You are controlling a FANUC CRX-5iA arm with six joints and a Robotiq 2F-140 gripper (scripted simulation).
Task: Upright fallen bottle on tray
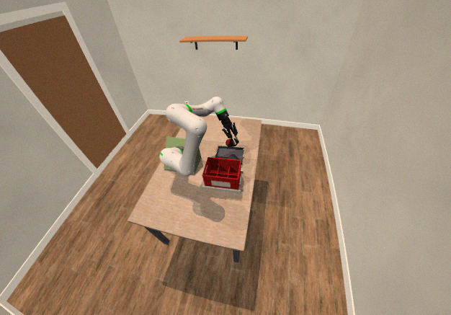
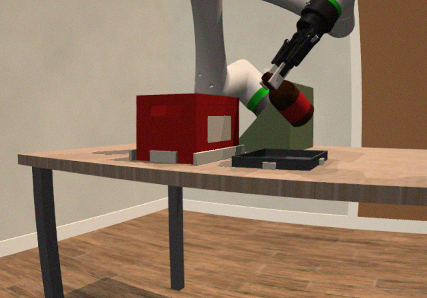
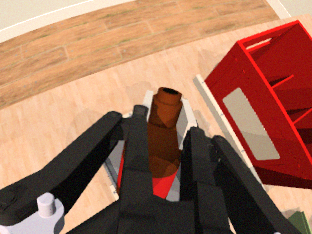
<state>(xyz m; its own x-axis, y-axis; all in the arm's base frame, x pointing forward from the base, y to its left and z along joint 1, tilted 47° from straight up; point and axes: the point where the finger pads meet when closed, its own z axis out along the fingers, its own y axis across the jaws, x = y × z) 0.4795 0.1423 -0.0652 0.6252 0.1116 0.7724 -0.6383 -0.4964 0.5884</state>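
My hand is 2 cm past the brown bottle, 2 cm to the right of it and 5 cm above it. Round my hand: dark tray (6 cm behind, 1 cm to the left, 20 cm below); red crate (7 cm behind, 27 cm to the right, 13 cm below).
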